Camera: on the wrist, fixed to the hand. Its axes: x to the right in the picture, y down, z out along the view.
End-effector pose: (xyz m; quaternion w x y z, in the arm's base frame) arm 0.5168 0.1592 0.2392 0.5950 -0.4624 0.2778 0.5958
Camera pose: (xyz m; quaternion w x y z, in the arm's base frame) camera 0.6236 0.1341 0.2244 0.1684 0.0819 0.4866 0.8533
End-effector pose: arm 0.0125 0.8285 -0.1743 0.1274 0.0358 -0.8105 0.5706
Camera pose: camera 0.0251 0.8450 -0.0655 0.4529 0.3684 0.5187 -0.6245
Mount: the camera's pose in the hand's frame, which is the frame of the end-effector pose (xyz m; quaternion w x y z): 0.0162 -0.0965 -0.0519 0.7059 0.1795 -0.2006 0.6552
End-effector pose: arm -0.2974 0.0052 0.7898 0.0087 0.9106 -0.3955 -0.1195
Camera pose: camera -0.2058 0.0557 0.8261 0.1584 -0.3612 0.8990 0.1903
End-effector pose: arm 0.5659 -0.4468 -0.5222 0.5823 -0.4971 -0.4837 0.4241
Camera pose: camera 0.6211 -0.4539 -0.4264 0.1254 -0.4782 -0.0564 0.8674
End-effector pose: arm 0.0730 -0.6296 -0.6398 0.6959 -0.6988 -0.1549 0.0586
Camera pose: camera 0.0907 -0.6759 -0.5408 0.5472 -0.4581 0.2194 0.6653
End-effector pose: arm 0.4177 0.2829 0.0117 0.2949 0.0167 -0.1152 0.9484
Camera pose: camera 0.4606 0.3809 -0.0170 0.4393 -0.1795 -0.0188 -0.8800
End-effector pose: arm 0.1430 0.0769 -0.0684 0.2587 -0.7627 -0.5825 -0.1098
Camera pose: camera 0.0635 0.0814 0.0086 0.2746 -0.8956 0.0169 0.3495
